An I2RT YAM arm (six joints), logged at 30 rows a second.
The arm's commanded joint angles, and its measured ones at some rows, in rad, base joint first. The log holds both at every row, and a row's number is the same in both.
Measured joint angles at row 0:
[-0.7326, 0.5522, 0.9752, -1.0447, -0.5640, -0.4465]
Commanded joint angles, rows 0 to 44:
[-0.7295, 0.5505, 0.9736, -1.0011, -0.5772, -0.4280]
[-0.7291, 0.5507, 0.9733, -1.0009, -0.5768, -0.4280]
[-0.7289, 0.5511, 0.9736, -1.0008, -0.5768, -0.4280]
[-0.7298, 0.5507, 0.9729, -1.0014, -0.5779, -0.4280]
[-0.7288, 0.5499, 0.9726, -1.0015, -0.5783, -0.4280]
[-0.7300, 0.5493, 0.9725, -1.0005, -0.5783, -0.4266]
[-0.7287, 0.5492, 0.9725, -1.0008, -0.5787, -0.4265]
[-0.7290, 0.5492, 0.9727, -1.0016, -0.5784, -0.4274]
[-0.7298, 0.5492, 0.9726, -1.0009, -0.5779, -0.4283]
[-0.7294, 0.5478, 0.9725, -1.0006, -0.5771, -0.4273]
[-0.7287, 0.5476, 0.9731, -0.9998, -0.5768, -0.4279]
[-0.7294, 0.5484, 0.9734, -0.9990, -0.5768, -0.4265]
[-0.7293, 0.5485, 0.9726, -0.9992, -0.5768, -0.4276]
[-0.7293, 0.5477, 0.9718, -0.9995, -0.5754, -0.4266]
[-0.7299, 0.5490, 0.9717, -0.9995, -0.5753, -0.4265]
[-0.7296, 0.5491, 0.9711, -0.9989, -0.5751, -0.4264]
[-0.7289, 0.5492, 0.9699, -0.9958, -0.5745, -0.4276]
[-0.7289, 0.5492, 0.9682, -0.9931, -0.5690, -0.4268]
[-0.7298, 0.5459, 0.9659, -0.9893, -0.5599, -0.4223]
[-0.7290, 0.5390, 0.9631, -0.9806, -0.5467, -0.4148]
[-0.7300, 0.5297, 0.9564, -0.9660, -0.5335, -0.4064]
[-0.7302, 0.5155, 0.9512, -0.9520, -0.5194, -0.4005]
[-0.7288, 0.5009, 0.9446, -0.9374, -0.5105, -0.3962]
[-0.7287, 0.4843, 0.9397, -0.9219, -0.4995, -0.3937]
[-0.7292, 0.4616, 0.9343, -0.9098, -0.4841, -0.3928]
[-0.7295, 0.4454, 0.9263, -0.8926, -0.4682, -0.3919]
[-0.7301, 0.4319, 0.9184, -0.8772, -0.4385, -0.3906]
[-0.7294, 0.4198, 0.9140, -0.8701, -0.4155, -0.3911]
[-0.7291, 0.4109, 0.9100, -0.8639, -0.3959, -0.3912]
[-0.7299, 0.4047, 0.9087, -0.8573, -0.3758, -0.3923]
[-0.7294, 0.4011, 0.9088, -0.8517, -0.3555, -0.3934]
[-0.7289, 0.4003, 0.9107, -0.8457, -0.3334, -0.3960]
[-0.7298, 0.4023, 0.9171, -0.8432, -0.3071, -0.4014]
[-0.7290, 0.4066, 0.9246, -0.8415, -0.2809, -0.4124]
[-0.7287, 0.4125, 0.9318, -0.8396, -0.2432, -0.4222]
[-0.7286, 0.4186, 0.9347, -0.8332, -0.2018, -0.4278]
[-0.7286, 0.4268, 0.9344, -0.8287, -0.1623, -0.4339]
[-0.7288, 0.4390, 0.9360, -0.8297, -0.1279, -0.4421]
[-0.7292, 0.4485, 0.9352, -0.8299, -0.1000, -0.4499]
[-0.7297, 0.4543, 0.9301, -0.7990, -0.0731, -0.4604]
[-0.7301, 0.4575, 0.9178, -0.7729, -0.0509, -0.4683]
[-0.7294, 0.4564, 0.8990, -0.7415, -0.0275, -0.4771]
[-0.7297, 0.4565, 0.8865, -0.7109, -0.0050, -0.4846]
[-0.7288, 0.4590, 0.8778, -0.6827, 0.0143, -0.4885]
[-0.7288, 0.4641, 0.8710, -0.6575, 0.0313, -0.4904]
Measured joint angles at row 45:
[-0.7326, 0.4522, 0.8921, -0.8280, -0.1036, -0.4591]
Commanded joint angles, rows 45 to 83:
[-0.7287, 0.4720, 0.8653, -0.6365, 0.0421, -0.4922]
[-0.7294, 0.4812, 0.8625, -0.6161, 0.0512, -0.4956]
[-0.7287, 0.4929, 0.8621, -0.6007, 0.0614, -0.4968]
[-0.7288, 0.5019, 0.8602, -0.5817, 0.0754, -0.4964]
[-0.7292, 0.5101, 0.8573, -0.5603, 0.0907, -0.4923]
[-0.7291, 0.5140, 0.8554, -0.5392, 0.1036, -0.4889]
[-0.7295, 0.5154, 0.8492, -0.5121, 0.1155, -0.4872]
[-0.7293, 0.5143, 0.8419, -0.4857, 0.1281, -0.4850]
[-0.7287, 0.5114, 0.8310, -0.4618, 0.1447, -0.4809]
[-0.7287, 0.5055, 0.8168, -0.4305, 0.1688, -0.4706]
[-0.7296, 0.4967, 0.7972, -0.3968, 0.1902, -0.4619]
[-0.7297, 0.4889, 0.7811, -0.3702, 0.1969, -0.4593]
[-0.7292, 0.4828, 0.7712, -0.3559, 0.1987, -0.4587]
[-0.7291, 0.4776, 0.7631, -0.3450, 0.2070, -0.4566]
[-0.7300, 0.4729, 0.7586, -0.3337, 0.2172, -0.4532]
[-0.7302, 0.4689, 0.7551, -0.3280, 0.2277, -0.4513]
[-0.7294, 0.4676, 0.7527, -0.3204, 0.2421, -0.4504]
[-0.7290, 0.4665, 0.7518, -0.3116, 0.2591, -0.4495]
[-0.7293, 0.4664, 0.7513, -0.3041, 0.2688, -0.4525]
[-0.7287, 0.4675, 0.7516, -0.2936, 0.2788, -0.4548]
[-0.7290, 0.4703, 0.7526, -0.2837, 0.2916, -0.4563]
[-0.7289, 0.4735, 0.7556, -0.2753, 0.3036, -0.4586]
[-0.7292, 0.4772, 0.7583, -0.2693, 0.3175, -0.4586]
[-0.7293, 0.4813, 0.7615, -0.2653, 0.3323, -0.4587]
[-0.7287, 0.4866, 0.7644, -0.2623, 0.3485, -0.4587]
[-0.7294, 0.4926, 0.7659, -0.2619, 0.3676, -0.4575]
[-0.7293, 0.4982, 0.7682, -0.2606, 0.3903, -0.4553]
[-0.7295, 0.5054, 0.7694, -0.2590, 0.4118, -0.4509]
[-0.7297, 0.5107, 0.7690, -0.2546, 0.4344, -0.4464]
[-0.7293, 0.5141, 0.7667, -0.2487, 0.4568, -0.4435]
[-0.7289, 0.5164, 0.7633, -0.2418, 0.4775, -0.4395]
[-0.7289, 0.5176, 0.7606, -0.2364, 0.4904, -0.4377]
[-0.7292, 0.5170, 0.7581, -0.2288, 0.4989, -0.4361]
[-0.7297, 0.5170, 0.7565, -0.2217, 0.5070, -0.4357]
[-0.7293, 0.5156, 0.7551, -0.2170, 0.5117, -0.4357]
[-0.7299, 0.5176, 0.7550, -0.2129, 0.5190, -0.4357]
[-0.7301, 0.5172, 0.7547, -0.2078, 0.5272, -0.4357]
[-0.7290, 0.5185, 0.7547, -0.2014, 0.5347, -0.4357]
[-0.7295, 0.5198, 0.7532, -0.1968, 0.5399, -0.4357]
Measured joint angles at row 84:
[-0.7326, 0.5205, 0.7452, -0.2951, 0.4706, -0.4538]
